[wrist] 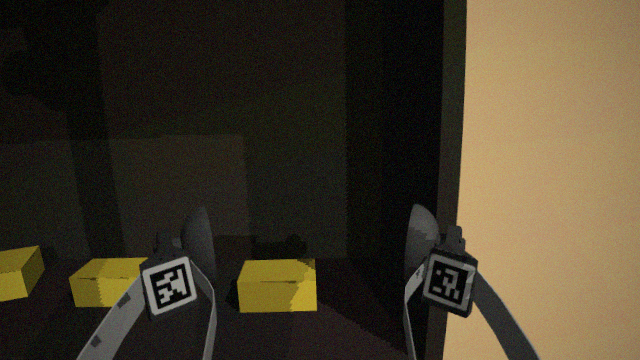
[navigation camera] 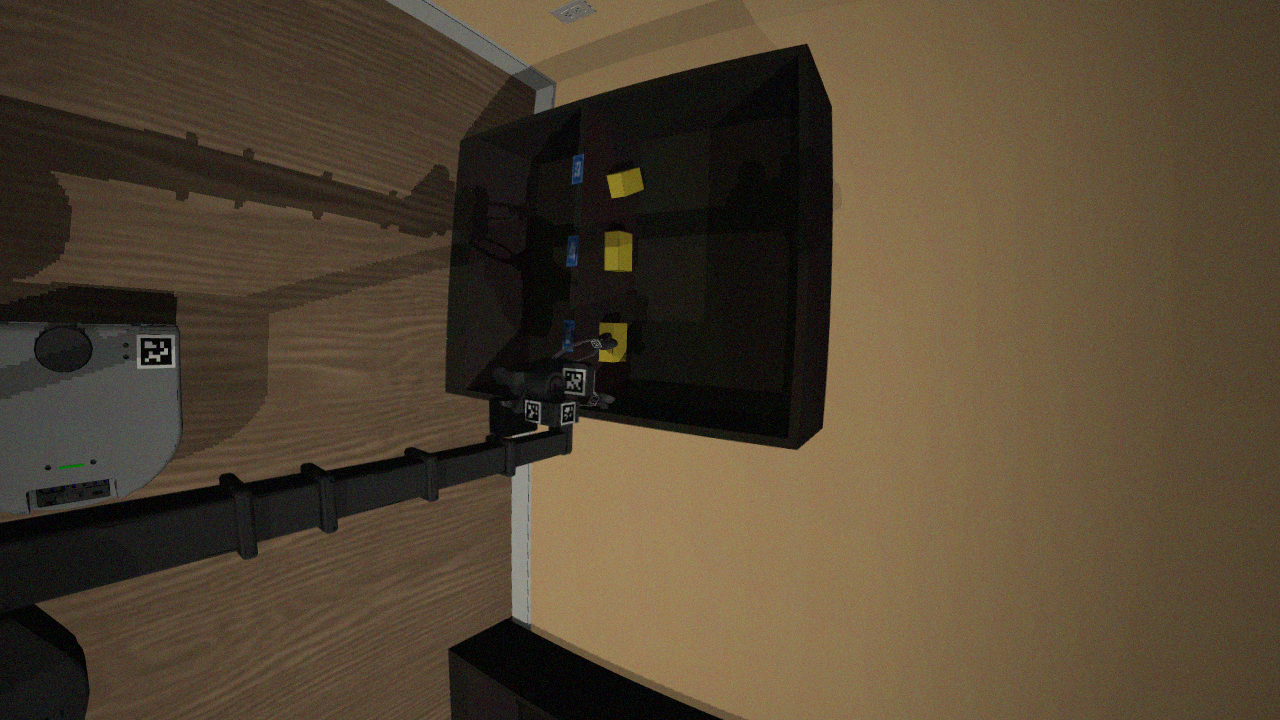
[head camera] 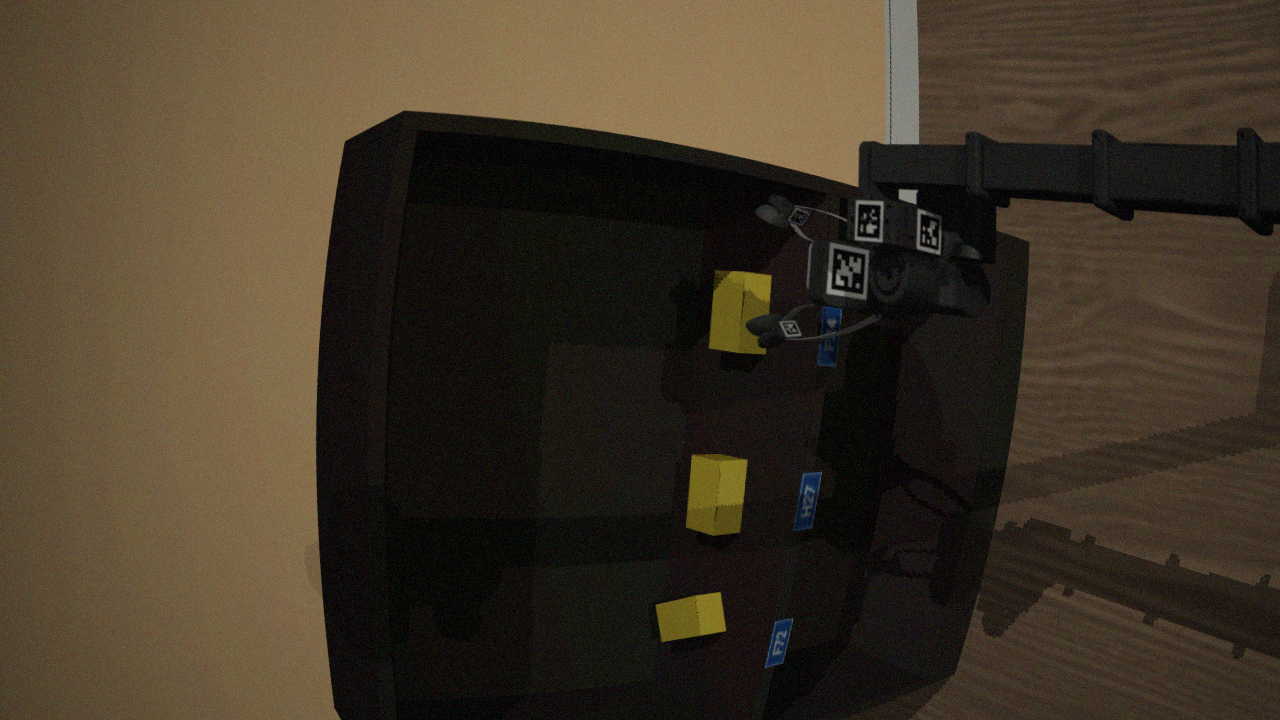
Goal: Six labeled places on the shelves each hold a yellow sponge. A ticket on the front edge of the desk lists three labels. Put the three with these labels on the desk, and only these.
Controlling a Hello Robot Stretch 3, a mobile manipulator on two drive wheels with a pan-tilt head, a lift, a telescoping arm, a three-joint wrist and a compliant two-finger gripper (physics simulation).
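Pixels of known places: gripper, fingertip midpoint: (wrist: 310, 233) (navigation camera: 612, 370) (head camera: 759, 268); robot's base, link origin: (navigation camera: 65, 347).
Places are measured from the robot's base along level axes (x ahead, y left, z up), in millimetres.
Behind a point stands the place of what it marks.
Observation:
My gripper (head camera: 768, 270) @(x -19, y -787, z 708 mm) (navigation camera: 606, 371) @(x -19, y -787, z 708 mm) (wrist: 310, 233) @(x -19, y -787, z 708 mm) is open and empty, inside the front of the dark shelf unit (head camera: 350, 402) @(x 150, y -977, z 1060 mm) (navigation camera: 811, 268) @(x 197, y -930, z 1060 mm) (wrist: 452, 150) @(x -139, y -894, z 736 mm). A yellow sponge (head camera: 726, 308) @(x 30, y -1030, z 561 mm) (navigation camera: 617, 352) @(x 7, y -1019, z 561 mm) (wrist: 276, 287) @(x 32, y -998, z 552 mm) lies lower and farther in, left of centre between the fingers in the wrist view. Its blue label (head camera: 829, 338) @(x 50, y -894, z 501 mm) (navigation camera: 568, 335) @(x 46, y -894, z 500 mm) is partly covered. The middle sponge (head camera: 716, 492) @(x 260, y -1008, z 561 mm) (navigation camera: 617, 252) @(x 263, y -1007, z 556 mm) (wrist: 102, 284) @(x 272, y -1006, z 551 mm) lies behind label H27 (head camera: 807, 501) @(x 252, y -896, z 501 mm) (navigation camera: 571, 250) @(x 254, y -896, z 497 mm). A turned sponge (head camera: 690, 617) @(x 451, y -1026, z 561 mm) (navigation camera: 624, 182) @(x 451, y -1016, z 561 mm) (wrist: 15, 275) @(x 423, y -1021, z 553 mm) lies behind label F72 (head camera: 778, 642) @(x 459, y -898, z 502 mm) (navigation camera: 577, 169) @(x 459, y -898, z 500 mm). Desk and ticket do not show.
The shelf's side wall stands close by the right finger in the wrist view. The telescoping arm (head camera: 1172, 174) @(x -103, y -241, z 816 mm) (navigation camera: 375, 483) @(x -97, y -234, z 816 mm) reaches over the wooden floor (head camera: 1163, 340) @(x -12, y -575, z 0 mm) (navigation camera: 358, 358) @(x -35, y -607, z 0 mm). Another dark piece of furniture (navigation camera: 554, 685) @(x -1047, y -968, z 397 mm) stands at the wall. The robot base (navigation camera: 89, 411) @(x -101, y -30, z 160 mm) shows at the left.

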